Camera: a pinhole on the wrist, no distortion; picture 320 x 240 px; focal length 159.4 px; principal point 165.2 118.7 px. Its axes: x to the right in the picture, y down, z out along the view. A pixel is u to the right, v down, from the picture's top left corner.
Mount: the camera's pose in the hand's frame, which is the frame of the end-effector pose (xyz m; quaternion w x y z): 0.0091 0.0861 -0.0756 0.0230 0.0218 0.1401 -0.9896
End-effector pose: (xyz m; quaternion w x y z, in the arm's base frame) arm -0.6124 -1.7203 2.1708 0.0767 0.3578 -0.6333 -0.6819
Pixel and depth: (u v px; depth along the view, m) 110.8 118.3 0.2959
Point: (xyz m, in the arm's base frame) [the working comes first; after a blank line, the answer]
In the camera's frame: -0.1010 -0.0007 0.2959

-0.8128 -1.6043 2.1274
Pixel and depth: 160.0 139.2 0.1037
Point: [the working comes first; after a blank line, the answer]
In the camera's frame: -0.0034 0.0133 0.1037

-0.6467 -1.7173 2.2069
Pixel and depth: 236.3 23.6 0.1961
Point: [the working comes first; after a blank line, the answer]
In the camera's frame: 0.0875 -0.1170 0.1961

-0.6767 -1.5817 2.3273
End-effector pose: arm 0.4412 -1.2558 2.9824 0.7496 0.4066 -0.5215 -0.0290
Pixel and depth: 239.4 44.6 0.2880
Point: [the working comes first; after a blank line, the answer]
In the camera's frame: 0.1341 -0.1339 0.2880

0.1413 -1.2370 2.9862
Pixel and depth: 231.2 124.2 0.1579
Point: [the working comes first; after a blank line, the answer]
In the camera's frame: 0.0654 0.0054 0.1579

0.3428 -1.2453 2.9666
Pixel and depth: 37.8 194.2 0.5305
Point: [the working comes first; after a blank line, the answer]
In the camera's frame: -0.4240 0.2513 0.5305

0.4333 -1.8689 3.1706
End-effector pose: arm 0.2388 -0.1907 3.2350 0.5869 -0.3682 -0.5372 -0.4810
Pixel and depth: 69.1 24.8 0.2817
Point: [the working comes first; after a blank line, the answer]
In the camera's frame: -0.1698 -0.1659 0.2817

0.3303 0.0649 3.4447
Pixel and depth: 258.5 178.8 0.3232
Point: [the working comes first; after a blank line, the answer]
In the camera's frame: 0.1892 0.1219 0.3232

0.0701 -0.0117 3.0708
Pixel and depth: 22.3 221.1 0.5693
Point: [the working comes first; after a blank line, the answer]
In the camera's frame: -0.5104 0.3657 0.5693

-0.2782 -0.0104 3.7694
